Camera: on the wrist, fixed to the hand. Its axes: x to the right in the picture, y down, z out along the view.
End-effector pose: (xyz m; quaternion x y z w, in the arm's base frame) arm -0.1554 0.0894 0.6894 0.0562 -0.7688 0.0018 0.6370
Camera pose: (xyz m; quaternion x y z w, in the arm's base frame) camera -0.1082 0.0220 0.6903 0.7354 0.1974 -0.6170 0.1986
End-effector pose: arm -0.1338 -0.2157 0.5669 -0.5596 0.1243 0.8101 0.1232
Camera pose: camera -0.0728 -0.1631 0.5501 -0.3274 -0.5246 -0.2409 0.7481
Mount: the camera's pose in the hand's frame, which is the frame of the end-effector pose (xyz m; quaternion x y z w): -0.0020 -0.0711 -0.0414 -0.0167 0.2424 -0.9699 0.0150
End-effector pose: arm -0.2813 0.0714 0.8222 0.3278 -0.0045 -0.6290 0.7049
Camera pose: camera -0.3272 0.0925 0.7573 -0.1500 -0.4992 0.6137 0.5929
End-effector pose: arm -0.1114 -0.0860 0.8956 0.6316 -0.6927 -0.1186 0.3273
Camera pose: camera -0.0298 -0.0861 0.8853 0.7046 0.6835 -0.1777 0.0683
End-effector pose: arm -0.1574 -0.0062 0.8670 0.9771 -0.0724 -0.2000 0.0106
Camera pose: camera -0.1332 0.0641 0.9023 -0.1332 -0.9525 -0.2224 0.1599
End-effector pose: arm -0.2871 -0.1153 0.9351 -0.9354 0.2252 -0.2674 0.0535
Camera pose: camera -0.2824 -0.0501 0.9851 0.1685 0.8864 0.2789 0.3288
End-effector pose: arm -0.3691 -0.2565 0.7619 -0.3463 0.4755 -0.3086 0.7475
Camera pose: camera -0.4175 -0.3047 0.8078 0.4041 0.1424 0.8056 0.4091
